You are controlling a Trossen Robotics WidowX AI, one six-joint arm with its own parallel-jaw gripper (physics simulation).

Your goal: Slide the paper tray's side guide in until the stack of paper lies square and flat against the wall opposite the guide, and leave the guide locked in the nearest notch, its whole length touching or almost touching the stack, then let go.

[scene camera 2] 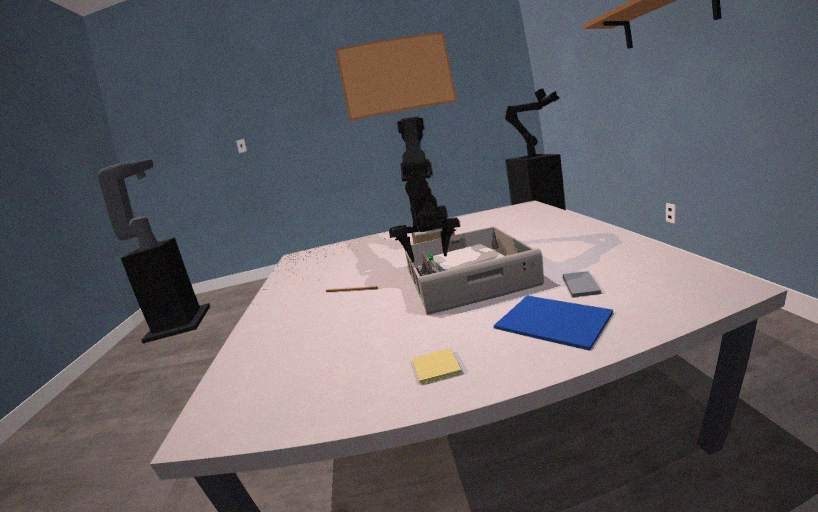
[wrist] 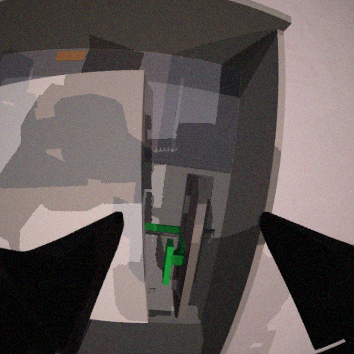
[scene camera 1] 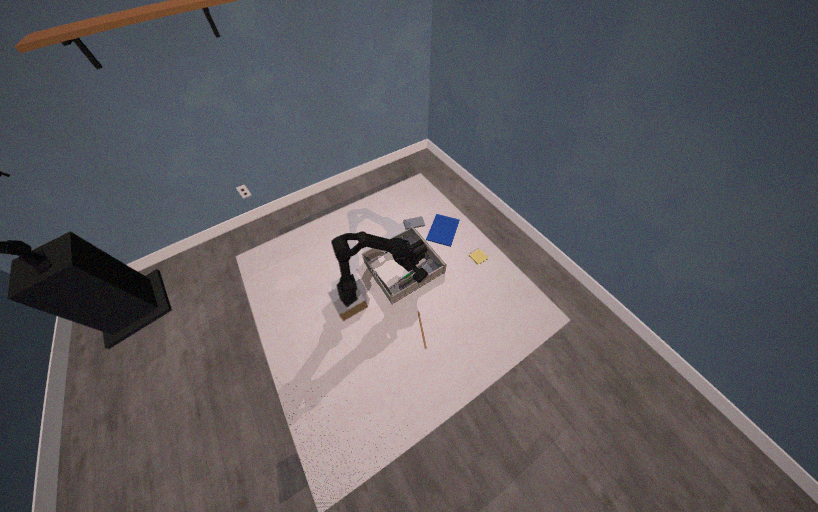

A blue book (scene camera 2: 576, 325) rests on the table. A small grey block (scene camera 2: 579, 284) rests on the table.
